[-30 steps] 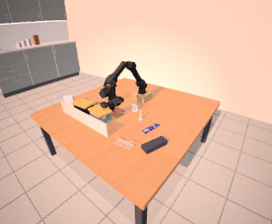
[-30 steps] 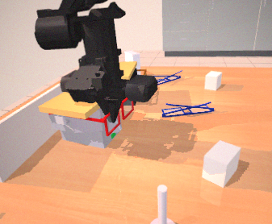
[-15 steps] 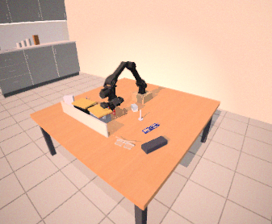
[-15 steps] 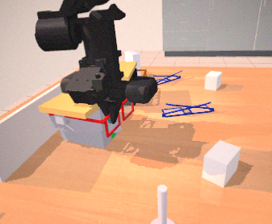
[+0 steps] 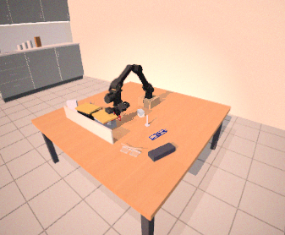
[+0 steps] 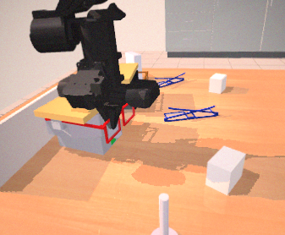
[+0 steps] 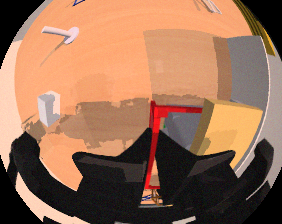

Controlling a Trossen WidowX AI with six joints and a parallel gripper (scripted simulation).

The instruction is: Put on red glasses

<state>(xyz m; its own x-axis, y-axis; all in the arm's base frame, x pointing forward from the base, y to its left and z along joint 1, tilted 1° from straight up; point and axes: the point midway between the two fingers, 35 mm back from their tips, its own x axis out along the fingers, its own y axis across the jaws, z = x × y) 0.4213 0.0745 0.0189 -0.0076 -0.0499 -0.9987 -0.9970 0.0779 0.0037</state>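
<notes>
Now: the grey display head 60 mm ahead of my gripper tip, 40 mm to the right of it and 10 mm below it. Also, from my gripper tip: long white panel 200 mm ahead, 140 mm to the right, 10 mm below; then thin white post 160 mm to the left, 150 mm behind, 40 mm below; then dark case 450 mm to the left, 50 mm below, 30 mm ahead.
</notes>
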